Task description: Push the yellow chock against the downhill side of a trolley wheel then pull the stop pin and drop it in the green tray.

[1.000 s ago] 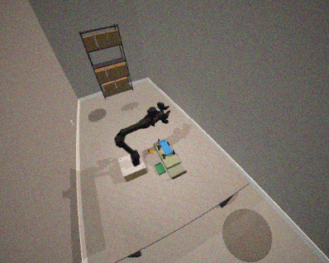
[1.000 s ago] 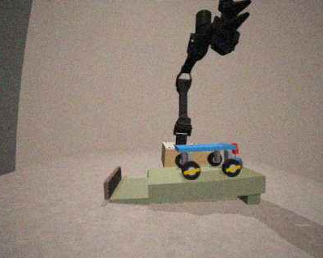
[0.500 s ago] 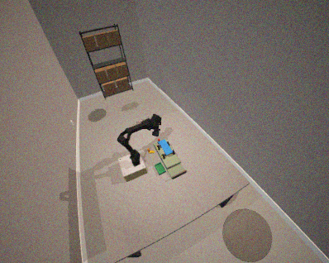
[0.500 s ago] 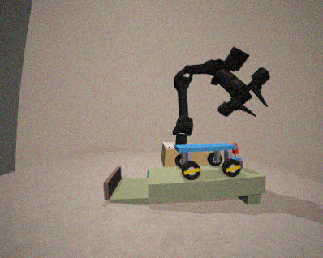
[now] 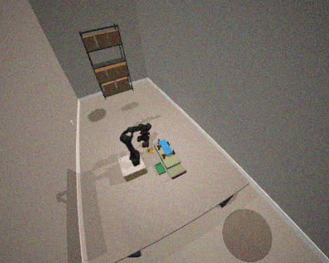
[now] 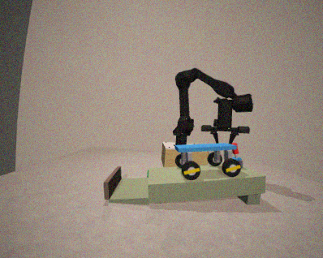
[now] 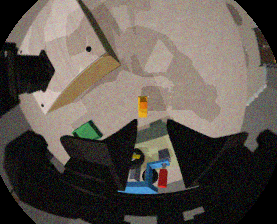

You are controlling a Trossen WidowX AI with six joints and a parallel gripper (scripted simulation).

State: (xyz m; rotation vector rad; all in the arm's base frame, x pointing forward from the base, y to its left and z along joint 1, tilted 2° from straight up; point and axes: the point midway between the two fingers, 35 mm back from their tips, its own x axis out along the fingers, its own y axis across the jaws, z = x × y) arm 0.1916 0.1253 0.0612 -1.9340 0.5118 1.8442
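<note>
The yellow chock is 10 mm ahead of my gripper tip, 20 mm to the right of it and 110 mm below it. Also, from my gripper tip: trolley 130 mm ahead, 150 mm to the right, 20 mm below; then red-headed stop pin 120 mm ahead, 30 mm to the right; then green tray 10 mm behind, 250 mm to the right, 140 mm below.
</note>
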